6 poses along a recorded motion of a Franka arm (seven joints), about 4.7 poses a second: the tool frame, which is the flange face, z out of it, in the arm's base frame.
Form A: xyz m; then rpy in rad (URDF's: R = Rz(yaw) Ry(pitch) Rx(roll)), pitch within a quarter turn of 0, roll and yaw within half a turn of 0.
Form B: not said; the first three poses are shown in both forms.
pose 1, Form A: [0.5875, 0.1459, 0.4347, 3.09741, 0.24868, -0.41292]
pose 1, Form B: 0.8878, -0.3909, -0.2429, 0.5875; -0.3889, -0.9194, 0.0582, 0.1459; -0.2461, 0.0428, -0.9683, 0.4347; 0, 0, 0, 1
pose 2, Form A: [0.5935, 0.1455, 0.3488, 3.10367, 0.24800, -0.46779]
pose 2, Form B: 0.8653, -0.4423, -0.2360, 0.5935; -0.4371, -0.8961, 0.0768, 0.1455; -0.2455, 0.0368, -0.9687, 0.3488; 0, 0, 0, 1
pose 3, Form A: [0.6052, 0.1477, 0.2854, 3.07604, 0.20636, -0.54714]
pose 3, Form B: 0.8359, -0.5077, -0.2087, 0.6052; -0.5092, -0.8592, 0.0504, 0.1477; -0.2049, 0.0641, -0.9767, 0.2854; 0, 0, 0, 1
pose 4, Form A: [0.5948, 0.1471, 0.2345, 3.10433, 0.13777, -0.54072]
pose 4, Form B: 0.8492, -0.5100, -0.1368, 0.5948; -0.5099, -0.8594, 0.0387, 0.1471; -0.1373, 0.0369, -0.9898, 0.2345; 0, 0, 0, 1
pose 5, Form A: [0.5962, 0.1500, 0.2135, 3.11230, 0.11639, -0.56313]
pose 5, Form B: 0.8399, -0.5307, -0.1138, 0.5962; -0.5302, -0.8470, 0.0372, 0.1500; -0.1161, 0.0291, -0.9928, 0.2135; 0, 0, 0, 1
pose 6, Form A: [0.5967, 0.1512, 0.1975, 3.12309, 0.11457, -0.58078]
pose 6, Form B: 0.8306, -0.5468, -0.1057, 0.5967; -0.5451, -0.8371, 0.0472, 0.1512; -0.1143, 0.0184, -0.9933, 0.1975; 0, 0, 0, 1
